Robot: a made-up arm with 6 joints.
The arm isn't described. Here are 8 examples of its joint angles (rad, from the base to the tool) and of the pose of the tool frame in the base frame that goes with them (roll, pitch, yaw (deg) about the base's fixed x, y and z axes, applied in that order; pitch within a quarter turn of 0, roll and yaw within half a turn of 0; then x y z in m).
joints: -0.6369 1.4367 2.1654 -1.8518 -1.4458 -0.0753
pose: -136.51 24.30 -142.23 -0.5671 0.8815 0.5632
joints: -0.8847 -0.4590 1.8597 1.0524 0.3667 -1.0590
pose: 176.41 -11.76 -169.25 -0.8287 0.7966 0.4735
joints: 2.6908 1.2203 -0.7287 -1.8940 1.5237 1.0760
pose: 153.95 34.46 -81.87 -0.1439 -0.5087 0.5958
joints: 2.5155 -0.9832 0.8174 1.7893 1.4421 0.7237
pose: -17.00 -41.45 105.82 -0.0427 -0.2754 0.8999
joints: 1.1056 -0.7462 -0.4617 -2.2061 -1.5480 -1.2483
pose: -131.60 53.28 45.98 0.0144 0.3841 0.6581
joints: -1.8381 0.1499 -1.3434 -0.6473 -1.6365 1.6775
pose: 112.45 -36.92 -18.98 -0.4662 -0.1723 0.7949
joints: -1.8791 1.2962 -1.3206 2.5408 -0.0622 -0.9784
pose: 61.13 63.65 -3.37 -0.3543 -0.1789 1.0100
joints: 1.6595 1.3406 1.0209 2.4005 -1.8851 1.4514
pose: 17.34 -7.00 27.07 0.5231 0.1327 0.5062
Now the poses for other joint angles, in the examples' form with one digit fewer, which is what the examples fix.
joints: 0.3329 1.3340 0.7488 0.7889 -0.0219 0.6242
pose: -46.2 67.3 -29.7 -0.017 0.855 0.303
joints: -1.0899 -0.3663 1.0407 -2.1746 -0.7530 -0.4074
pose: 75.8 56.9 79.4 -0.701 0.546 0.959
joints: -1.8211 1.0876 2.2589 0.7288 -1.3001 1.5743
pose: 82.7 -55.0 -162.2 -0.943 -0.204 0.798
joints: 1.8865 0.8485 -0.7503 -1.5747 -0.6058 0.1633
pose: 22.9 36.8 123.8 0.098 -0.077 0.739
